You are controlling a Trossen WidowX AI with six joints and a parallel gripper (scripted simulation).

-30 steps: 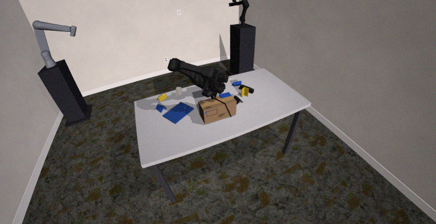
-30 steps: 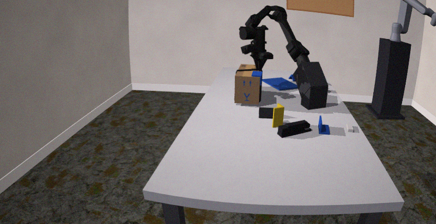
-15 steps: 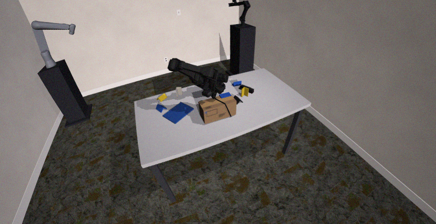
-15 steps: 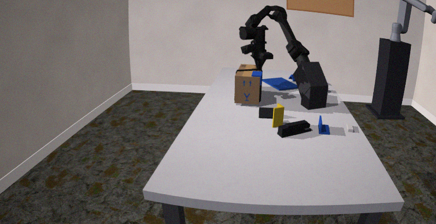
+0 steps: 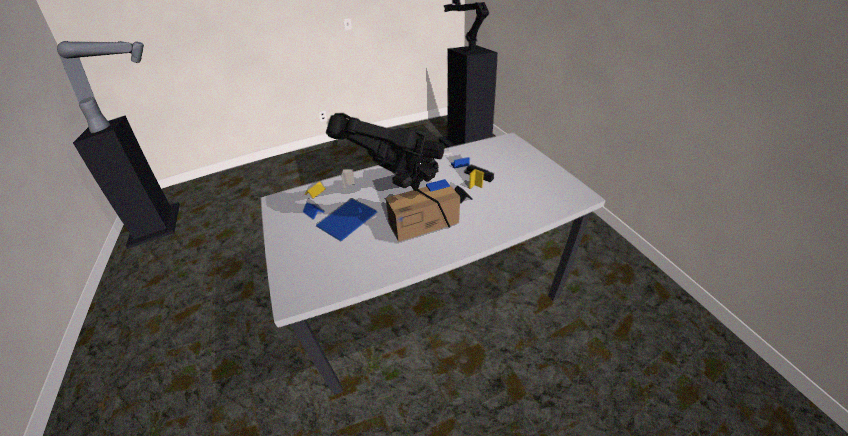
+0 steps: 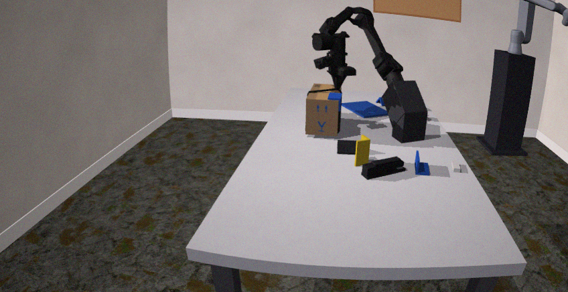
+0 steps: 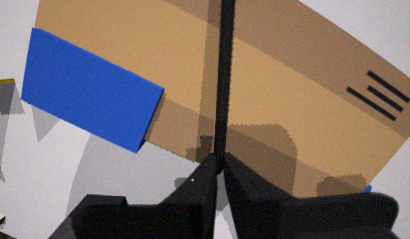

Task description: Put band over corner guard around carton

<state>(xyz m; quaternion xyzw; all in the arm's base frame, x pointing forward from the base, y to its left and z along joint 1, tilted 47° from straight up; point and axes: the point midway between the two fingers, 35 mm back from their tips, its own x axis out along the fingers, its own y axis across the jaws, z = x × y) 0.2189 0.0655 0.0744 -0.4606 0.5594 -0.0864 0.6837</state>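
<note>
Now: the brown carton 100 mm below my hand, 40 mm ahead of it and 10 mm to the left of it. Also, from my hand: yellow corner guard 330 mm to the left, 140 mm below, 80 mm behind; blue flat sheet 260 mm to the right, 180 mm below, 140 mm behind; black stapler 390 mm to the left, 160 mm below, 140 mm behind.
</note>
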